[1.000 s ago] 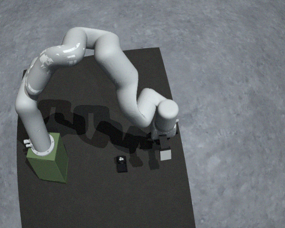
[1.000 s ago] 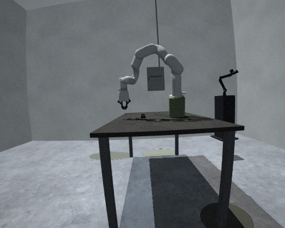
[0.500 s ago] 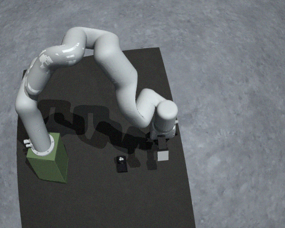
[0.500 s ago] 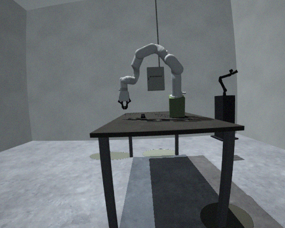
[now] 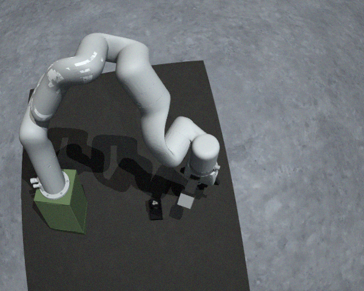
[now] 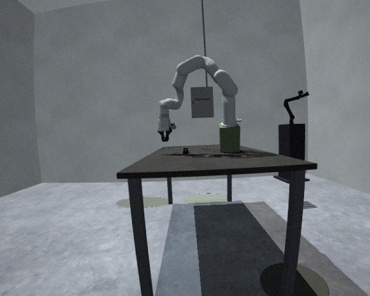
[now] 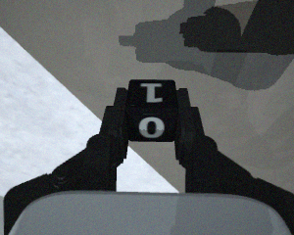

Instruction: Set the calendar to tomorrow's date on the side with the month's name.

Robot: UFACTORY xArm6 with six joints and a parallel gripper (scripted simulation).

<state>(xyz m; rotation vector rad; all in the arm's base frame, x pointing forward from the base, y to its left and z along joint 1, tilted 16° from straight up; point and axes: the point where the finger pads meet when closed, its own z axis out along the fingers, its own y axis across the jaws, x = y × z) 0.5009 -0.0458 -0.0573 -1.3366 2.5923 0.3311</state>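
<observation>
Now: hand 16 cm past the dark tray, 3 cm to the left of it and 12 cm above it.
</observation>
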